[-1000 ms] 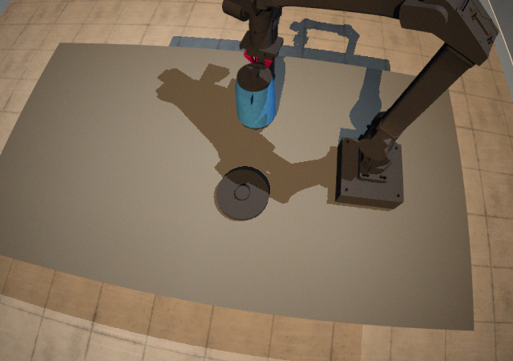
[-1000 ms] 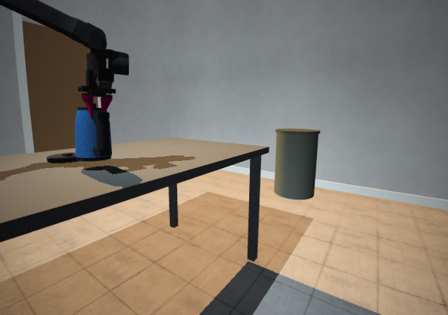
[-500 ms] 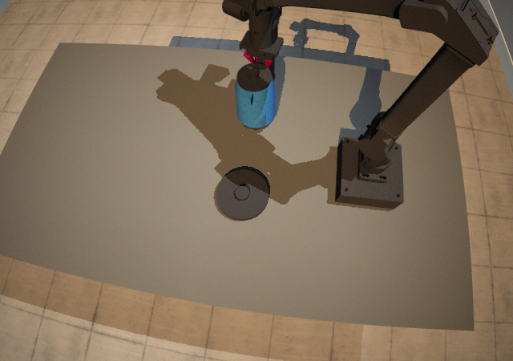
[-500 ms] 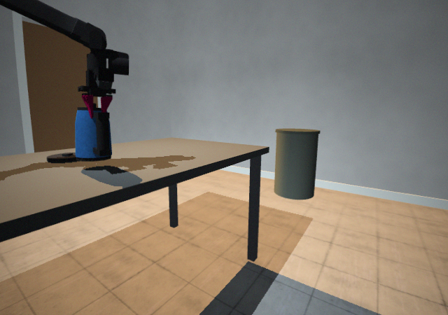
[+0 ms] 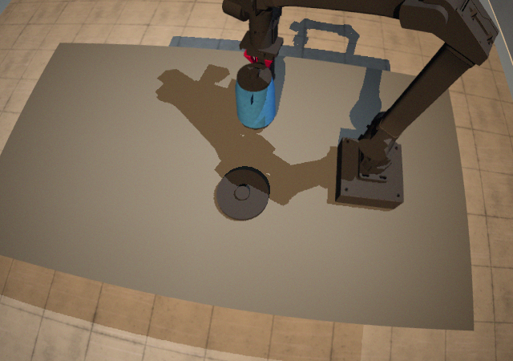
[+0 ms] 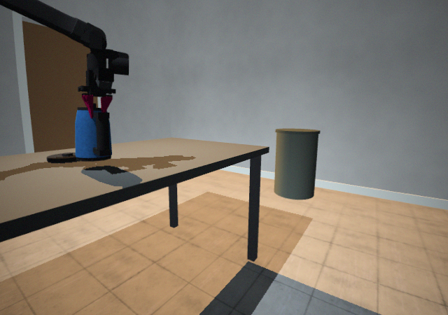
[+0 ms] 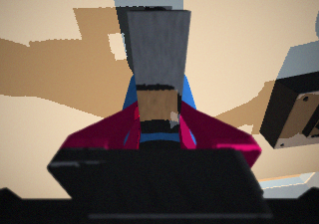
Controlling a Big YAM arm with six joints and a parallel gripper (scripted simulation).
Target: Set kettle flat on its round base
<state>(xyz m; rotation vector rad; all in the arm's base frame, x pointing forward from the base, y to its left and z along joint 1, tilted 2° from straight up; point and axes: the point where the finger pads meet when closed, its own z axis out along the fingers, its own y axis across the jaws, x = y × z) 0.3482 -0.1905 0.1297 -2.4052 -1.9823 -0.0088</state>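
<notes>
My gripper is now 30 mm to the right of the blue kettle and 60 mm above it. Round my hand: kettle base: 10 mm ahead, 320 mm to the left, 180 mm below.
</notes>
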